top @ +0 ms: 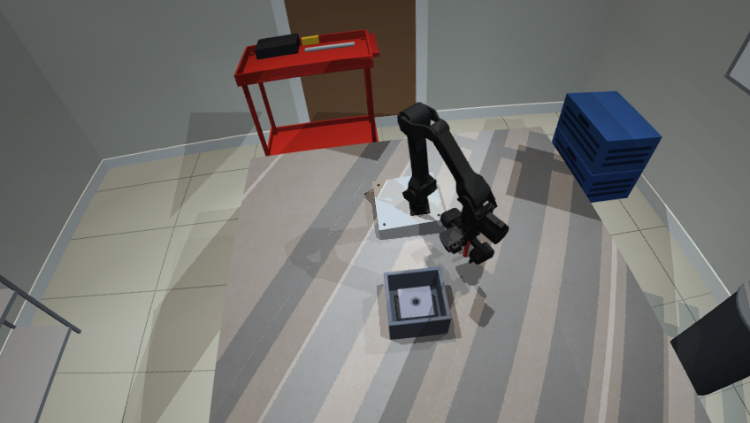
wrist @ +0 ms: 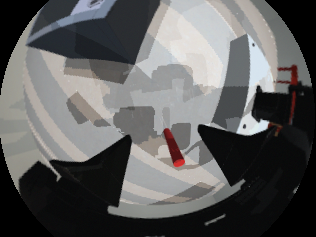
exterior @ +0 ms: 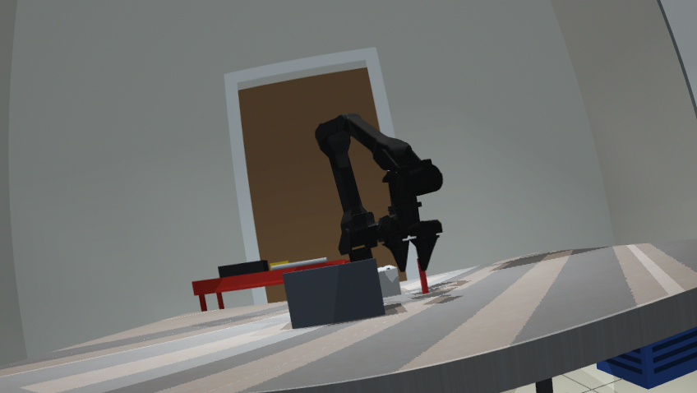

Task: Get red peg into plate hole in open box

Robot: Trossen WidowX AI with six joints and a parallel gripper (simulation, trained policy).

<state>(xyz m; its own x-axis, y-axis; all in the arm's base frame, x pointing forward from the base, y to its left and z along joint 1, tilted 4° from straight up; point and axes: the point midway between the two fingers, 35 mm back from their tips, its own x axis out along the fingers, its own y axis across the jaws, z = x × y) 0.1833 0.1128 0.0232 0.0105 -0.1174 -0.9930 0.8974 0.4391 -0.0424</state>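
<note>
The red peg lies 2 cm behind my gripper tip, 2 cm to the left of it and 1 cm below it. Round my gripper tip: plate: 16 cm ahead, 15 cm to the right, 1 cm below; dark box: 16 cm ahead, 15 cm to the right, 3 cm below.
</note>
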